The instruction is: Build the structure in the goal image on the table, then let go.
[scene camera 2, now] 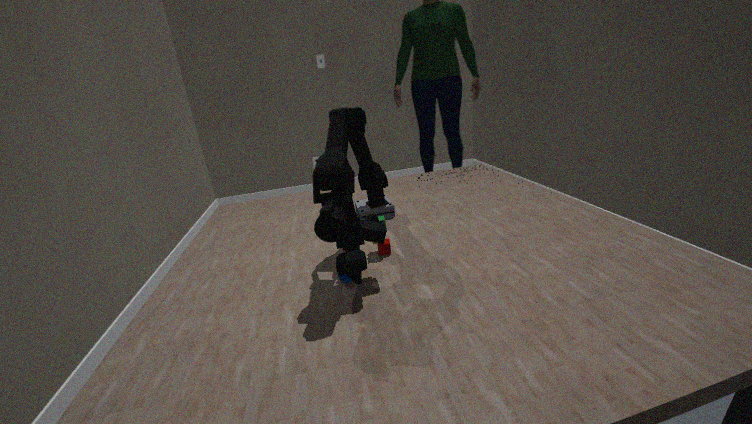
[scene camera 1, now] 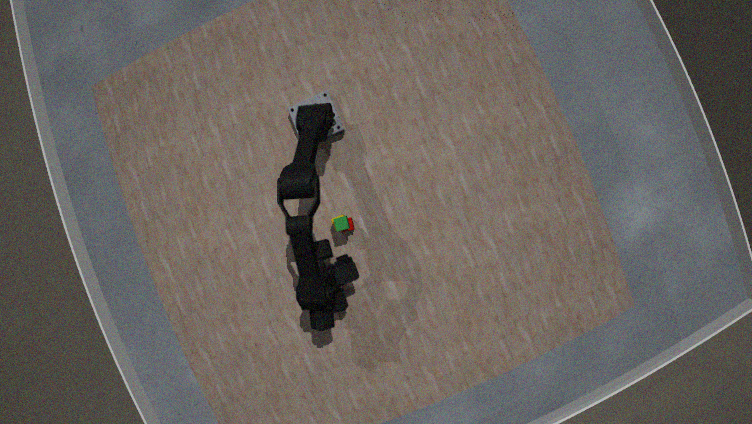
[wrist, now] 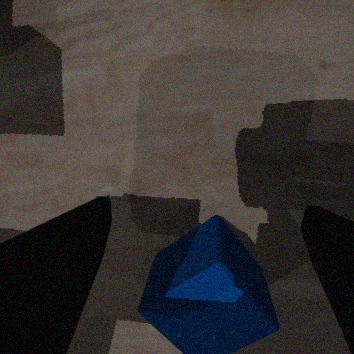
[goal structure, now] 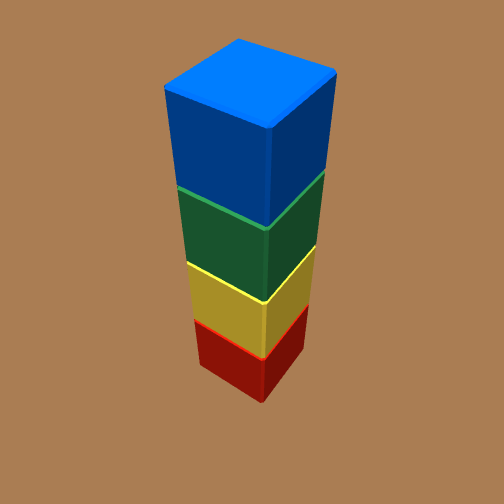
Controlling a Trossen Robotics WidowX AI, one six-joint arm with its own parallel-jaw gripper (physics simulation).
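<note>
A blue block [wrist: 215,320] [scene camera 2: 344,278] lies between my open gripper's fingers in the wrist view, turned with one corner towards the fingertips. My gripper [wrist: 208,213] is open, low over the table, with a gap on both sides of the block. In scene camera 1 the arm hides the blue block. A green block [scene camera 1: 341,223] [scene camera 2: 381,218] sits raised above a red block [scene camera 1: 351,224] [scene camera 2: 384,247] and a yellow block [scene camera 1: 334,218]. Most of the yellow block is hidden beneath the green one, so how they touch cannot be told.
The arm's grey base plate [scene camera 1: 337,127] [scene camera 2: 387,211] stands behind the coloured blocks. The arm's wrist parts hang close to the group in scene camera 1. A person [scene camera 2: 436,47] in a green top stands at the back. Arm shadows fall across the wooden surface [scene camera 1: 473,184].
</note>
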